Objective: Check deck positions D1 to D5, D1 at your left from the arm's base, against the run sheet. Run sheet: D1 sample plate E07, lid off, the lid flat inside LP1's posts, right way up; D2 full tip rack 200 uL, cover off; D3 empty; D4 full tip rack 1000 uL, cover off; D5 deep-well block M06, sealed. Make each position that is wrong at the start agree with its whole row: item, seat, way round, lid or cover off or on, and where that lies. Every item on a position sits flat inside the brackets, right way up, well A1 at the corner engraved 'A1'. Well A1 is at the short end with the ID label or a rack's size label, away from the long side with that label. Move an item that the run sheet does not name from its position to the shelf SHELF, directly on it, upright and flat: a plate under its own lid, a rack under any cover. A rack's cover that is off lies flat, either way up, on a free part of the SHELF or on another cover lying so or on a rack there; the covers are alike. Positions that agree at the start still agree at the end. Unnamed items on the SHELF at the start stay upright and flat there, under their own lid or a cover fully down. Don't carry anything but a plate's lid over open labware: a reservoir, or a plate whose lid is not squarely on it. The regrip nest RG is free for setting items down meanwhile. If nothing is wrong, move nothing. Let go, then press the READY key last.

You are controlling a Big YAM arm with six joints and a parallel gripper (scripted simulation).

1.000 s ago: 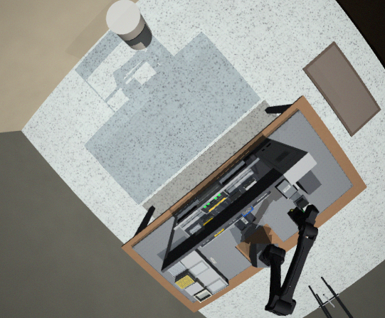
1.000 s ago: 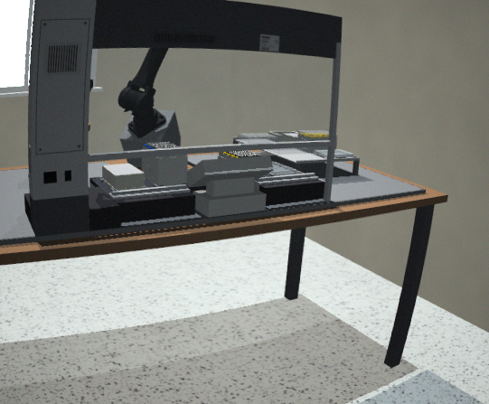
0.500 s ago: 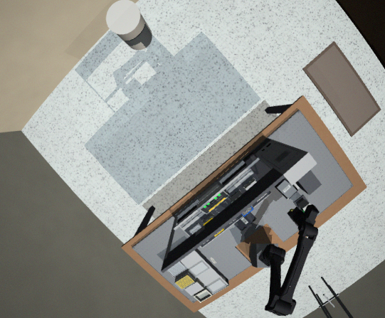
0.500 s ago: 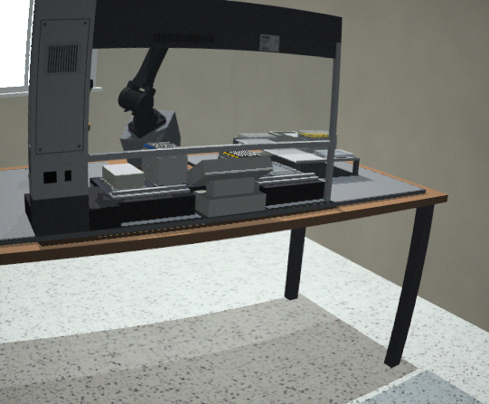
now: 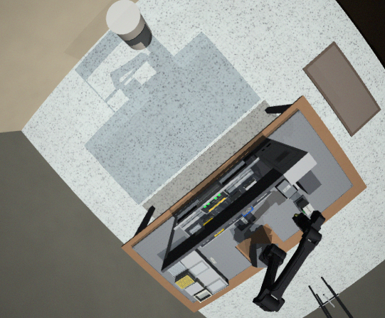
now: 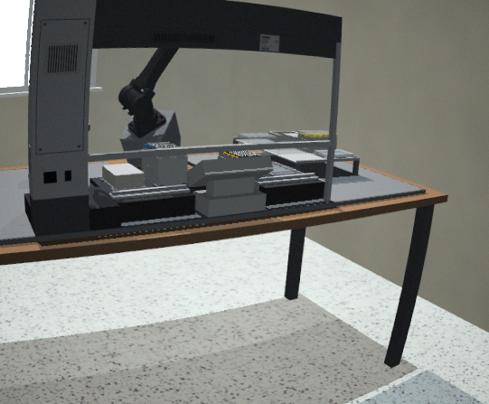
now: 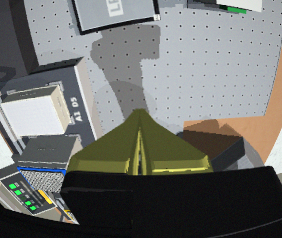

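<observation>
My gripper is now 150 mm past the key box, 40 mm to the left of it and 180 mm above it. Round my hand: white deep-well block (230 mm ahead, 30 mm to the left, 170 mm below); dark square nest (130 mm ahead, 280 mm to the left, 240 mm below); blue tip rack (250 mm ahead, 150 mm to the left, 130 mm below).
</observation>
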